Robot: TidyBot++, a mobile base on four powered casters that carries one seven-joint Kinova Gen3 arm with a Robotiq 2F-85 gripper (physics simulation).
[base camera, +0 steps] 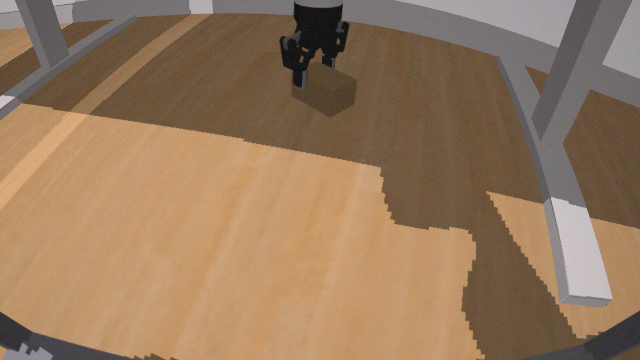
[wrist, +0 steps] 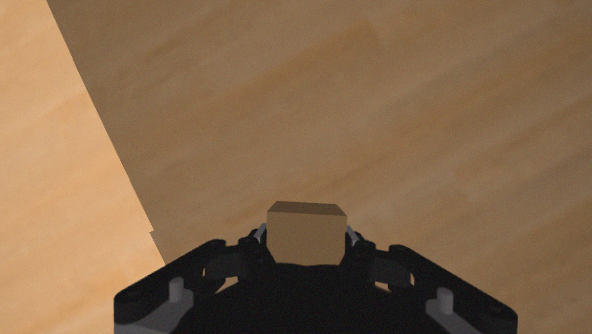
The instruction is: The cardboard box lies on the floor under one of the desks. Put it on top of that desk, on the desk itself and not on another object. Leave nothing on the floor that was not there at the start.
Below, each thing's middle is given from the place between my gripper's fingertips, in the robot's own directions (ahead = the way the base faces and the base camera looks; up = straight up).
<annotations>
My gripper is now 2 cm past the cardboard box (wrist: 302, 233) and 2 cm to the left of it.
</annotations>
